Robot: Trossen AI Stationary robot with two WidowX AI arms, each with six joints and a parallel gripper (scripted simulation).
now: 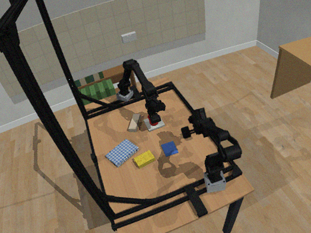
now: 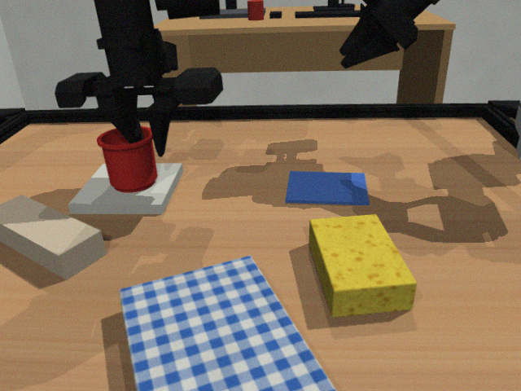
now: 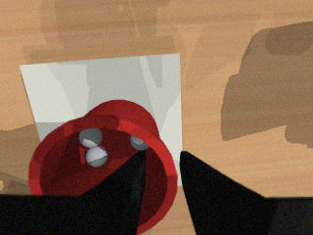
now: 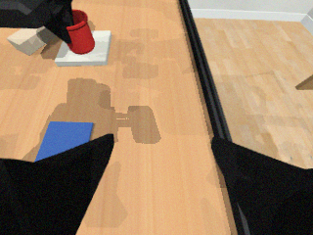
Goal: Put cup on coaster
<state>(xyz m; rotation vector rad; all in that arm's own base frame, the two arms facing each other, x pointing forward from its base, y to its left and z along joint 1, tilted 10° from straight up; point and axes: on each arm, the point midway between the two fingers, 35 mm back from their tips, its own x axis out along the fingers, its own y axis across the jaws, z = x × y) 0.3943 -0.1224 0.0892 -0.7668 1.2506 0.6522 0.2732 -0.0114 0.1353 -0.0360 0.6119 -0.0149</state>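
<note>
My left gripper is now 40 mm above the red cup, 30 mm to the right of it and 10 mm short of it. The rest, counted from my left hand: beige block: 120 mm to the left, 90 mm behind, 70 mm below; then blue flat coaster: 220 mm to the right, 80 mm below, 40 mm behind; then grey-white slab: 80 mm below, 40 mm to the left, 10 mm ahead.
</note>
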